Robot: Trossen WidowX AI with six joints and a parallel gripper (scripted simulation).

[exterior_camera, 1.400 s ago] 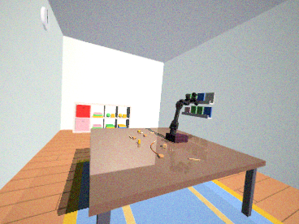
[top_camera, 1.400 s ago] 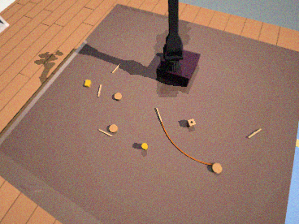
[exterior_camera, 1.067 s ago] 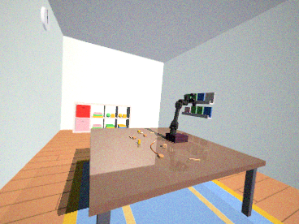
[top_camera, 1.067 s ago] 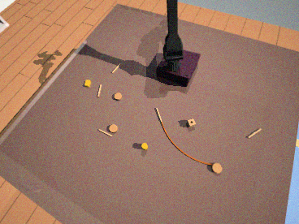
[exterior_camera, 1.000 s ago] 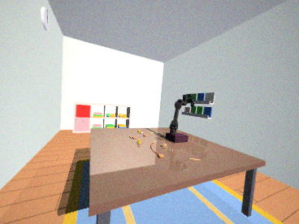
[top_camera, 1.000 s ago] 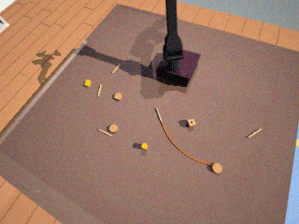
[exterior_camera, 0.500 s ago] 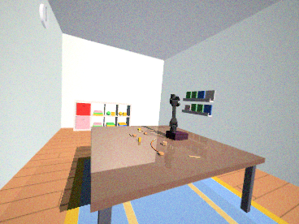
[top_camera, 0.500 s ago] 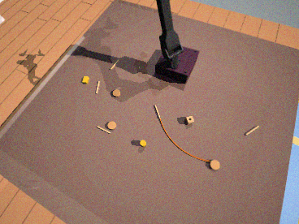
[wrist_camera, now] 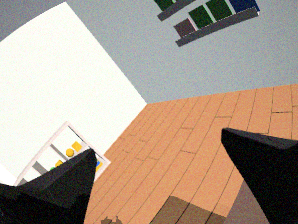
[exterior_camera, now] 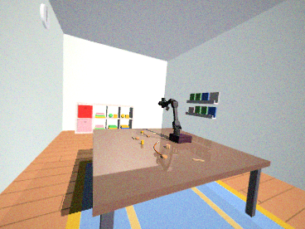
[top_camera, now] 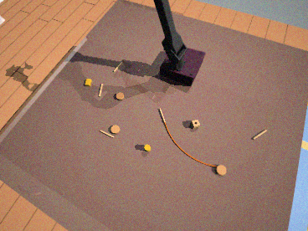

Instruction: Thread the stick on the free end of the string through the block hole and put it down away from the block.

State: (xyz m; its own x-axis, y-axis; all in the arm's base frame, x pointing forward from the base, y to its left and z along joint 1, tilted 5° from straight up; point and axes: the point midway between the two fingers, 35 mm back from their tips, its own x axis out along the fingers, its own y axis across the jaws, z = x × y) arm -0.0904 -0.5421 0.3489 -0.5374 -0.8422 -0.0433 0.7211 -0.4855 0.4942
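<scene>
My gripper tip is 34 cm short of the small wooden block, 81 cm to the right of it and 35 cm above it. From my gripper tip the other things lie so: yellow cylinder 54 cm ahead, 67 cm to the left, 35 cm below; thin wooden stick 38 cm ahead, 66 cm to the left, 36 cm below; yellow cube 40 cm ahead, 21 cm to the left, 36 cm below.
</scene>
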